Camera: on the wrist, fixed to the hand. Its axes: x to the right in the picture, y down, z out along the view.
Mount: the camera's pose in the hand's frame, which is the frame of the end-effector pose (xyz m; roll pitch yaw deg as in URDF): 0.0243 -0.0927 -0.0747 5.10 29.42 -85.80
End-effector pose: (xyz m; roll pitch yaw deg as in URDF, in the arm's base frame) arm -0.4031 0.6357 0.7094 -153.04 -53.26 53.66
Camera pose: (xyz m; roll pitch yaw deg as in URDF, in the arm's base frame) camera -0.4853 0.6062 0.7938 116.33 -33.27 -167.62
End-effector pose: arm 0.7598 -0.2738 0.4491 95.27 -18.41 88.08
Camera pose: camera 0.6786 -0.2210 0.3757 149.03 49.27 148.76
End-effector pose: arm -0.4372 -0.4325 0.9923 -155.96 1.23 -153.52
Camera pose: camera -0.4368 -0.4929 1.0977 -169.99 -53.22 -71.30
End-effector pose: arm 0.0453 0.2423 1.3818 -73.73 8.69 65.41
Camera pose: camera 0.1484 0.2328 1.4454 -12.34 -42.74 -11.35
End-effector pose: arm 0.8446 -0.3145 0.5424 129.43 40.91 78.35
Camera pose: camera 0.7309 -0.2885 0.5082 -134.91 18.25 179.70
